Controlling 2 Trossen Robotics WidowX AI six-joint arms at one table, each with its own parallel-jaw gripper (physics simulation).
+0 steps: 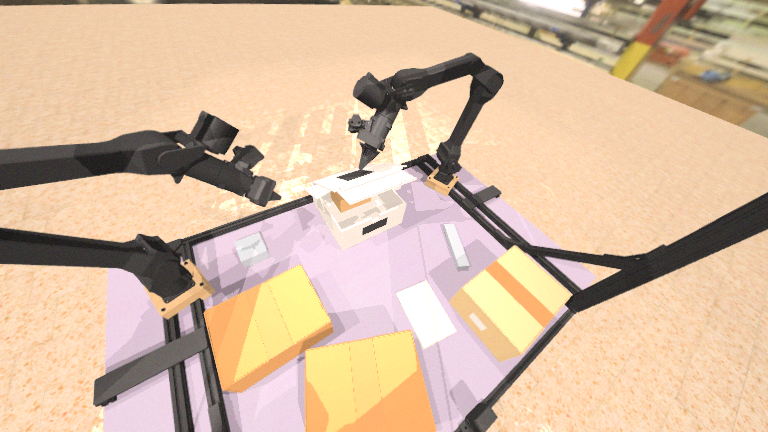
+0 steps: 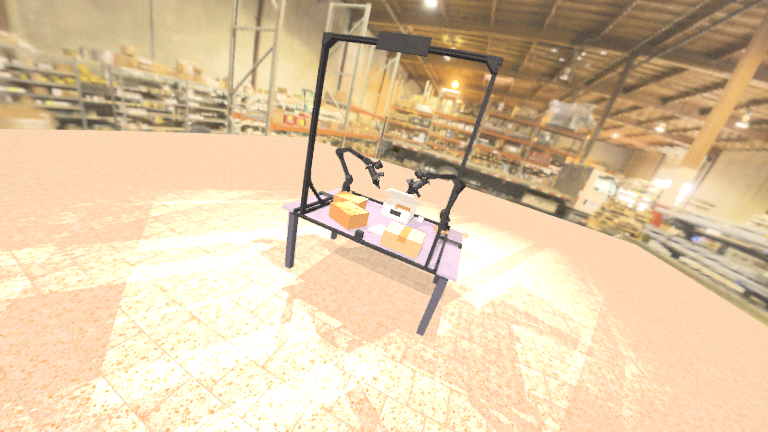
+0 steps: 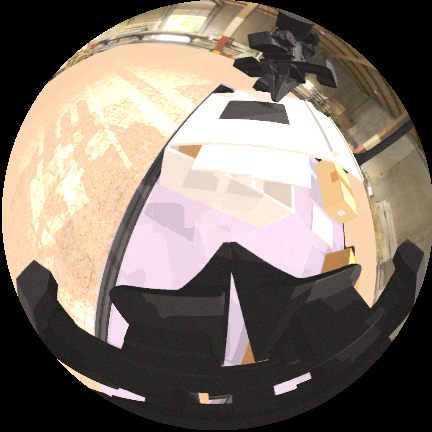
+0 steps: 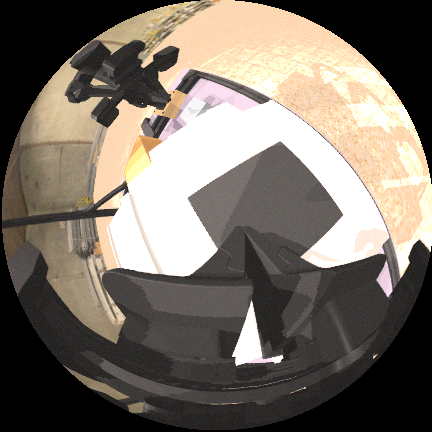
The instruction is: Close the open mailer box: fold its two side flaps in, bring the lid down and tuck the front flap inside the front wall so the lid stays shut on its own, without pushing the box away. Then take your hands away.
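Frame: origin at the left arm's base, x ahead, y left, z up, level; metres.
Seen in the pictures: left gripper, fingertip midpoint: (image 1: pixel 280 198) (image 2: pixel 379 188) (image 3: pixel 228 247) (image 4: pixel 169 100); right gripper, fingertip midpoint: (image 1: pixel 359 169) (image 3: pixel 274 100) (image 4: pixel 241 232); left arm's base, link origin: (image 1: pixel 175 285) (image 2: pixel 345 191); right arm's base, link origin: (image 1: pixel 443 177) (image 2: pixel 442 228).
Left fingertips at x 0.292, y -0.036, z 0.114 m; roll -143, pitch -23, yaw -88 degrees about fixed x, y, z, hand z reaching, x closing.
Observation:
Pixels of each thing's top centre, then the offset from my left fingertips to it. "pt": a spot on its surface instead.
- white mailer box, top centre: (image 3: pixel 248 137) (image 1: pixel 357 193) (image 2: pixel 400 204) dy -0.084, dx +0.204, dz -0.062 m
- brown block, top centre: (image 1: pixel 351 187) dy -0.024, dx +0.233, dz -0.097 m
- lid's front flap, surface spot: (image 3: pixel 325 130) pt dy -0.134, dx +0.145, dz +0.058 m
- white side flap, surface spot: (image 3: pixel 250 165) pt dy -0.031, dx +0.079, dz -0.005 m
- lid's dark patch, surface spot: (image 4: pixel 270 190) pt dy -0.053, dx +0.203, dz -0.007 m
- white sheet, top centre: (image 1: pixel 425 311) (image 3: pixel 323 226) (image 2: pixel 379 229) dy -0.450, dx +0.086, dz -0.156 m
- grey bar, top centre: (image 1: pixel 456 243) dy -0.406, dx +0.329, dz -0.143 m
- small pale block, top centre: (image 4: pixel 191 109) (image 1: pixel 250 246) dy +0.020, dx -0.115, dz -0.125 m
The white mailer box (image 1: pixel 349 236) (image 2: pixel 407 217) (image 3: pixel 175 175) stands at the table's back edge, a brown block (image 1: pixel 346 203) inside. Its lid (image 1: pixel 381 180) (image 3: pixel 240 132) (image 4: pixel 170 185) slopes forward over it, partly lowered, leaving the front open. The lid's front flap (image 3: pixel 325 130) sticks out beyond a crease, outside the box. A white side flap (image 3: pixel 250 165) lies inward beneath the lid; the other side flap is hidden. My right gripper (image 1: pixel 362 167) (image 4: pixel 241 232) is shut and empty, its tips at the lid's dark patch (image 4: pixel 270 190). My left gripper (image 1: pixel 277 198) (image 3: pixel 228 247) is shut and empty, left of the box.
Three cardboard boxes (image 1: pixel 268 322) (image 1: pixel 367 381) (image 1: pixel 510 303) stand toward the table's front. A white sheet (image 1: pixel 426 314), a grey bar (image 1: pixel 455 247) and a small pale block (image 1: pixel 251 248) lie around the mailer box. A black rail (image 1: pixel 247 218) runs along the back edge.

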